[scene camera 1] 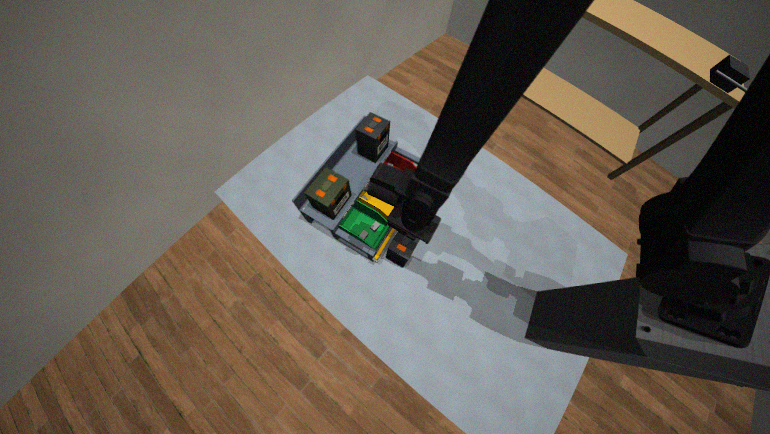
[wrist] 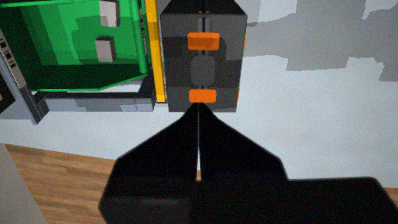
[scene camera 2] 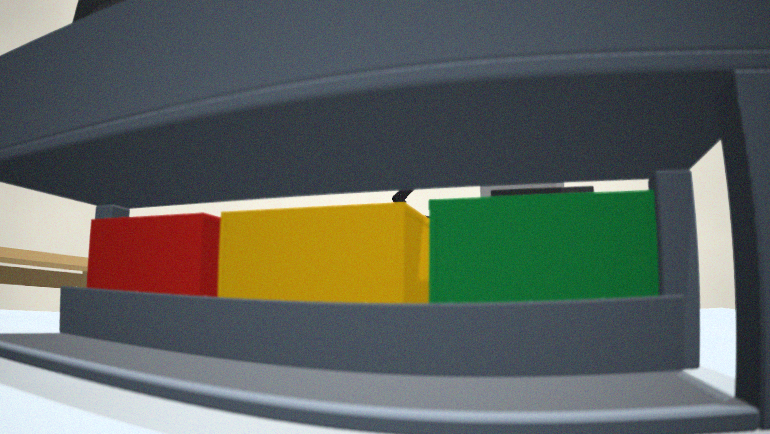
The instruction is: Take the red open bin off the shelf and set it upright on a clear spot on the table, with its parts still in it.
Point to a green bin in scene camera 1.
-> At 360,217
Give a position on a green bin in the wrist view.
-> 55,52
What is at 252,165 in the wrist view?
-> My gripper.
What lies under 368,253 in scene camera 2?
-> A yellow bin.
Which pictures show my gripper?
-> Scene camera 1 and the wrist view only.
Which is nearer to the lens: the red open bin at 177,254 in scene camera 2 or the green bin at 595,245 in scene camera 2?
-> The green bin.
